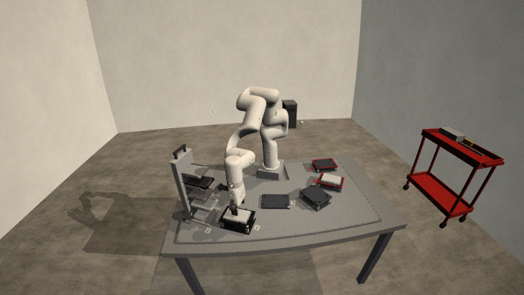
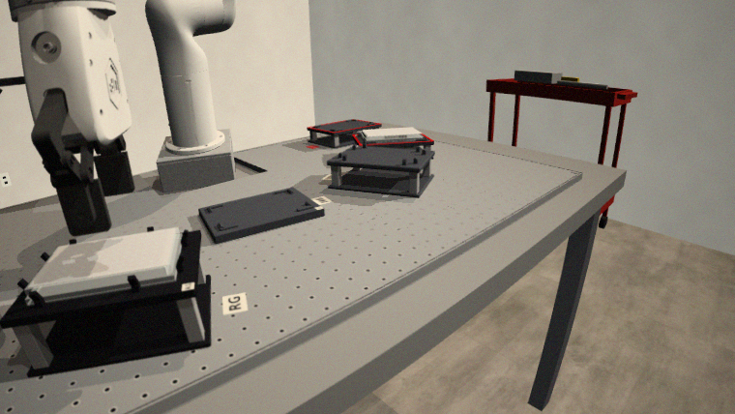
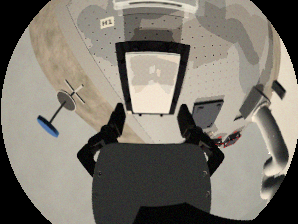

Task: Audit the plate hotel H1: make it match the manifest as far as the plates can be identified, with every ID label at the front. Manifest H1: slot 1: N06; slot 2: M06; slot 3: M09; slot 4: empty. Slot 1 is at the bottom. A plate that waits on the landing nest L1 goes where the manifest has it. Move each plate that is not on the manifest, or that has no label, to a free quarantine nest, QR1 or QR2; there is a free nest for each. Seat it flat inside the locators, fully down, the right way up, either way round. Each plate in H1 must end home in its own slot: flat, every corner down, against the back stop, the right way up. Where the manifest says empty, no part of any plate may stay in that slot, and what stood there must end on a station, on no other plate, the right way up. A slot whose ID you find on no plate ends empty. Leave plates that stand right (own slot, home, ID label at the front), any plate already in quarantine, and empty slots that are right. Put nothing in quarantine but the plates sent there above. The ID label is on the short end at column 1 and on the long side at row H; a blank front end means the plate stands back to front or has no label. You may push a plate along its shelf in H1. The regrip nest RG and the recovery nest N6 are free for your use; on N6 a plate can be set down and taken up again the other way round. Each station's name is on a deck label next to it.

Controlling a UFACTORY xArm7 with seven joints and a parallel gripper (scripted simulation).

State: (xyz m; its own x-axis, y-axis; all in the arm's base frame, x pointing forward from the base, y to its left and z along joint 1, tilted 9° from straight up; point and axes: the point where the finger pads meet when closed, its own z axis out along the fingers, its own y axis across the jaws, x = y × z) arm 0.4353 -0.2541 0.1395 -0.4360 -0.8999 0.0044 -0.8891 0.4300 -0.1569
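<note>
My gripper is now 7 cm above the black regrip nest RG and 1 cm to the left of it. Round my hand: dark plate: 18 cm to the right, 12 cm above, 9 cm behind; plate hotel H1: 25 cm to the right, 12 cm behind, 7 cm above; RG label: 12 cm below, 8 cm to the left, 4 cm ahead.
</note>
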